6 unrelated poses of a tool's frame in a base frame.
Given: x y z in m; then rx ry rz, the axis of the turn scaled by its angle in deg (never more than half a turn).
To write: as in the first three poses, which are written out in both.
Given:
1: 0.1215, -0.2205, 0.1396, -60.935, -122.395, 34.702
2: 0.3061, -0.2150, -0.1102, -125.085, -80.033, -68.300
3: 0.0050, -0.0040, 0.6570, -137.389, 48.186, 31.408
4: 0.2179, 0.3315, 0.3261, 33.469, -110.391, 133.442
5: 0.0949, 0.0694, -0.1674, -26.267, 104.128, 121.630
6: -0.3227, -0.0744, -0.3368, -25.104, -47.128, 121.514
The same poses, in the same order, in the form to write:
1: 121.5, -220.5, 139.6, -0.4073, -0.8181, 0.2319, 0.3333
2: 306.1, -215.0, -110.2, -0.7573, -0.4845, -0.4135, 0.1439
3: 5.0, -4.0, 657.0, -0.8888, 0.3117, 0.2032, 0.2677
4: 217.9, 331.5, 326.1, 0.1897, -0.6255, 0.7561, 0.0315
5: 94.9, 69.4, -167.4, -0.1600, 0.6341, 0.7407, 0.1542
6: -322.7, -74.4, -336.8, -0.1733, -0.3253, 0.8387, 0.4009
